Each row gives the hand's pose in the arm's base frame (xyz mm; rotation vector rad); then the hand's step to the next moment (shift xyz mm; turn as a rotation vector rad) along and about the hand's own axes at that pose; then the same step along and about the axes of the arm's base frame.
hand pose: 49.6 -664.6 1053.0 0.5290 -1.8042 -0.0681
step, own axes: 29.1 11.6 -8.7 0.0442 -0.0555 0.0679
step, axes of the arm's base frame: -1.5 1.1 32.5 -0.0542 -0.0819 0.0018
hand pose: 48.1 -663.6 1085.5 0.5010 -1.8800 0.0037
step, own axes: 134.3 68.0 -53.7 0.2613 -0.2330 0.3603
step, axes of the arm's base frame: -12.0 29.4 156.6 -0.3161 -0.3875 0.0480
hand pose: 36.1 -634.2 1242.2 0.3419 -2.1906 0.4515
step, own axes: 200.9 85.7 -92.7 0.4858 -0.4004 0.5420
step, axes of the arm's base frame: -89.8 99.8 195.7 -0.5116 -0.6357 0.1559
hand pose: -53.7 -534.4 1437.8 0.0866 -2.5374 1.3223
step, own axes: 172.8 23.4 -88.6 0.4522 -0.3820 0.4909
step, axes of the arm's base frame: -150.8 98.3 76.4 -0.4716 -0.5860 0.1599
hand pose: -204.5 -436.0 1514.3 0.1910 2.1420 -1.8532
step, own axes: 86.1 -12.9 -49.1 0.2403 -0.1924 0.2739
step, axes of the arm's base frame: -92.0 38.0 -8.6 -0.2457 -0.3226 0.0734
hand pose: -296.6 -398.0 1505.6 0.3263 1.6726 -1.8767
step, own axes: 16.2 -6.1 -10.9 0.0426 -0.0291 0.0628
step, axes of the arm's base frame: -18.5 6.3 -5.9 -0.0378 -0.0710 0.0114
